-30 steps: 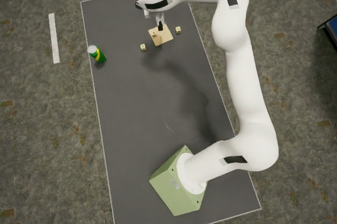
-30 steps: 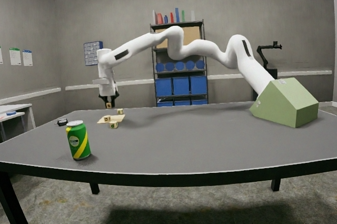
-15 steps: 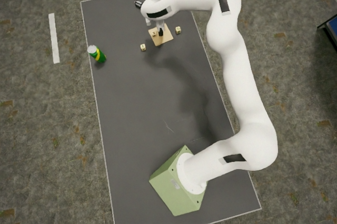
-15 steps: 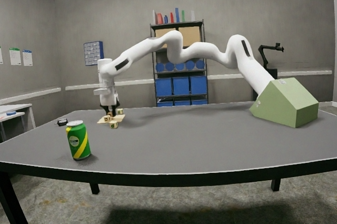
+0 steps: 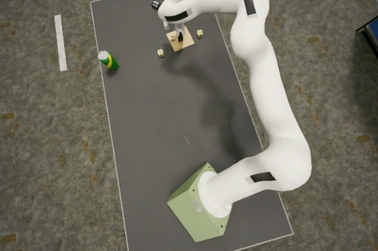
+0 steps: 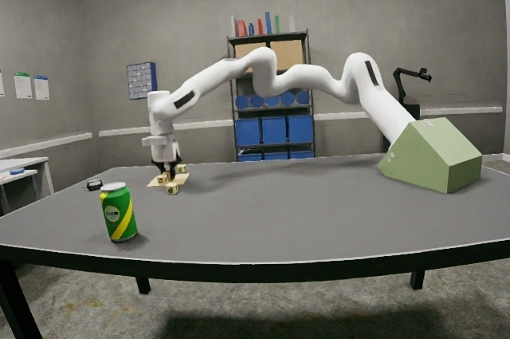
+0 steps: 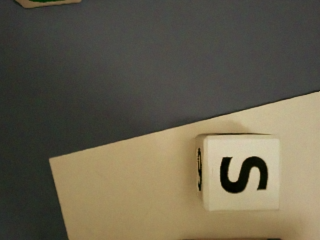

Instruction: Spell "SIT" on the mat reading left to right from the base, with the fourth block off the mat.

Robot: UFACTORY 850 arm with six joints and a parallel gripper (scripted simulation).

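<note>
The tan mat lies 30 mm below my hand. The rest, counted from my hand: small black object (310 mm ahead, 30 mm to the left, 10 mm below); yellow can (40 mm ahead, 460 mm to the left, 30 mm above).
</note>
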